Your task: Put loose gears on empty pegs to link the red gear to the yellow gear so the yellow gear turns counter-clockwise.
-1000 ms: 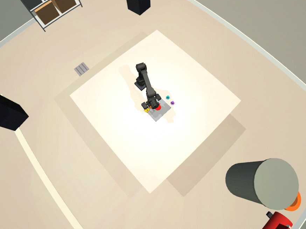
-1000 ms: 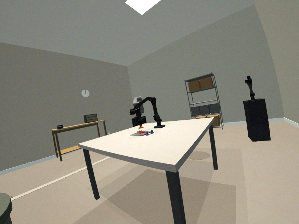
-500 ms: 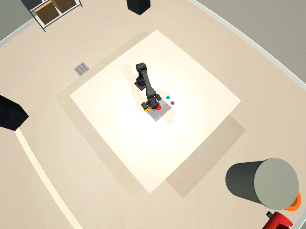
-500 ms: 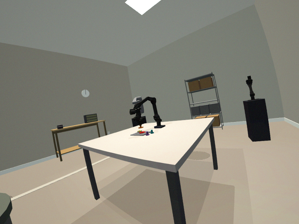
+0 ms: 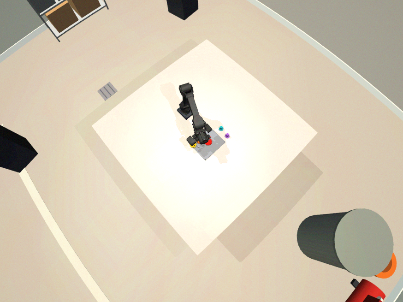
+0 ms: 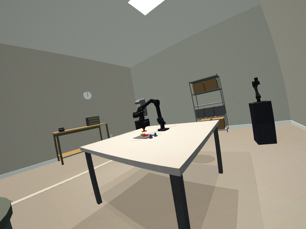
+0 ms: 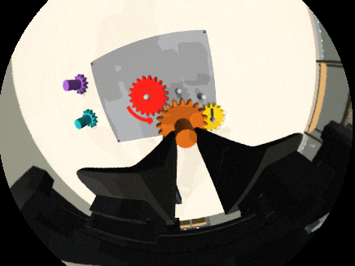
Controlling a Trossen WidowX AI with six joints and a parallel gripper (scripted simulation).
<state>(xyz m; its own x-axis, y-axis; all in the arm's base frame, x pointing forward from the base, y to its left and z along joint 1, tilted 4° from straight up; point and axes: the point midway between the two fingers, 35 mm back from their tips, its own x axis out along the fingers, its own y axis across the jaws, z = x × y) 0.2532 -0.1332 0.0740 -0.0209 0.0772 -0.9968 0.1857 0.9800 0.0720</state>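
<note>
The yellow gear lies 2 cm behind my gripper tip, 5 cm to the right of it and 6 cm below it. The rest, counted from my gripper tip: orange gear (1 cm below); then grey board (5 cm ahead, 3 cm to the left, 7 cm below); then red gear (5 cm ahead, 4 cm to the left, 6 cm below).
</note>
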